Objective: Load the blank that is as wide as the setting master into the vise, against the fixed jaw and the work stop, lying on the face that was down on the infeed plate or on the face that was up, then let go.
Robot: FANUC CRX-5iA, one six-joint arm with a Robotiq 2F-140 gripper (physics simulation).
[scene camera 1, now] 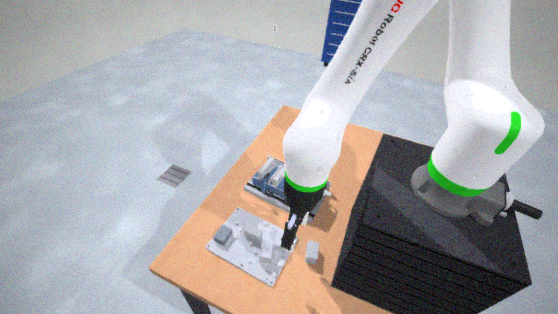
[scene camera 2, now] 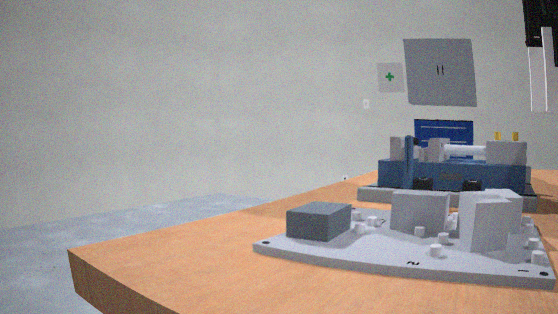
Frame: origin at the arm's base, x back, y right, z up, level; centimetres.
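Seen in the pictures: gripper, between the fingertips: point(scene camera 1: 294, 236) point(scene camera 2: 551, 111); arm's base, origin of its link: point(scene camera 1: 442, 190).
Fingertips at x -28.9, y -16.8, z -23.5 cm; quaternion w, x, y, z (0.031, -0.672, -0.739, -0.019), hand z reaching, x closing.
Note:
Offsets run from my fingertips to a thing's top centre. Level surfaces: height alone.
My gripper point(scene camera 1: 288, 242) is open and empty. It hangs low over the right end of the grey infeed plate @[dx -13.2, dy -3.1, dz -11.9 cm] point(scene camera 1: 238, 260) point(scene camera 2: 350, 250); in the scene camera 2 view only its white fingers point(scene camera 2: 545, 97) show at the top right edge. A dark grey block @[dx -22.8, dy -7.0, dz -9.4 cm] point(scene camera 1: 223, 234) point(scene camera 2: 317, 220) sits at the plate's left end. Light grey blanks @[dx -14.4, dy -1.1, dz -8.3 cm] point(scene camera 1: 253, 236) point(scene camera 2: 419, 212) @[dx -6.9, dy -4.3, dz -7.8 cm] point(scene camera 2: 486, 224) stand among white pegs on the plate. Another light grey blank @[dx +5.5, dy +4.0, dz -9.0 cm] point(scene camera 1: 312, 252) lies on the table to the right of the plate. The blue vise @[dx -15.3, dy +23.8, dz -2.8 cm] point(scene camera 1: 273, 179) point(scene camera 2: 448, 171) stands behind the plate, its jaws apart with nothing between them.
The wooden table @[dz -12.7 cm] point(scene camera 1: 218, 281) point(scene camera 2: 195, 269) ends close in front of and to the left of the plate. The robot's black pedestal point(scene camera 1: 429, 242) stands to the right. A blue rack point(scene camera 1: 339, 27) point(scene camera 2: 443, 131) stands at the far wall.

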